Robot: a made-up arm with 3 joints. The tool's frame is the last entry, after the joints.
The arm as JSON. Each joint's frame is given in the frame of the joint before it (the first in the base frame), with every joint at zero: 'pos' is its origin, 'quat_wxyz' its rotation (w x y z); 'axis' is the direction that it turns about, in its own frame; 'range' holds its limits. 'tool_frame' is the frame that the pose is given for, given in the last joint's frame.
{
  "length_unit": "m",
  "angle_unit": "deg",
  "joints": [
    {
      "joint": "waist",
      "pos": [
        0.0,
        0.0,
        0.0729
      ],
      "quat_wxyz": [
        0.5,
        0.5,
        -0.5,
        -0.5
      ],
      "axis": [
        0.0,
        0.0,
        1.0
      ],
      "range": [
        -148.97,
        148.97
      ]
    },
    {
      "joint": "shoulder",
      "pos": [
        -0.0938,
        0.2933,
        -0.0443
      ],
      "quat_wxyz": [
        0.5,
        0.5,
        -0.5,
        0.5
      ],
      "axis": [
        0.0,
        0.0,
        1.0
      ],
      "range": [
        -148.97,
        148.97
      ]
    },
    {
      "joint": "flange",
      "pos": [
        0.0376,
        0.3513,
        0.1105
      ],
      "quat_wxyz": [
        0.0,
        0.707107,
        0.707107,
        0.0
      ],
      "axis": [
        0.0,
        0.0,
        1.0
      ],
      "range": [
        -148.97,
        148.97
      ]
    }
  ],
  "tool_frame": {
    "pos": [
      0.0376,
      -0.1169,
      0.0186
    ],
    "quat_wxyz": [
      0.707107,
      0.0,
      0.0,
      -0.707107
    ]
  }
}
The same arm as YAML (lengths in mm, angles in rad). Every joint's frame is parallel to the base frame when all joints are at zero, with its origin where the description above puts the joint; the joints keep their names.
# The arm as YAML. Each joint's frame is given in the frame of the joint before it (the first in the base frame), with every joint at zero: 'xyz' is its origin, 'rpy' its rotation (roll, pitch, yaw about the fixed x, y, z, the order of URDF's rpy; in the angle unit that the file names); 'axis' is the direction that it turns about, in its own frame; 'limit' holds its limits. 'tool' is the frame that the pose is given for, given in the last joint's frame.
units:
  length: mm
  angle: rad
joints:
  - name: waist
    type: revolute
    origin:
      xyz: [0.0, 0.0, 72.9]
      rpy: [0.0, 0.0, 0.0]
    axis: [-1.0, 0.0, 0.0]
    limit:
      lower: -2.6
      upper: 2.6
  - name: shoulder
    type: revolute
    origin:
      xyz: [44.3, 93.8, 293.3]
      rpy: [0.0, 0.0, 0.0]
    axis: [0.0, 0.0, -1.0]
    limit:
      lower: -2.6
      upper: 2.6
  - name: flange
    type: revolute
    origin:
      xyz: [-37.6, 351.3, -110.5]
      rpy: [0.0, 0.0, 0.0]
    axis: [0.0, 0.0, 1.0]
    limit:
      lower: -2.6
      upper: 2.6
tool:
  origin:
    xyz: [116.9, 37.6, 18.6]
    rpy: [0.0, 0.0, 0.0]

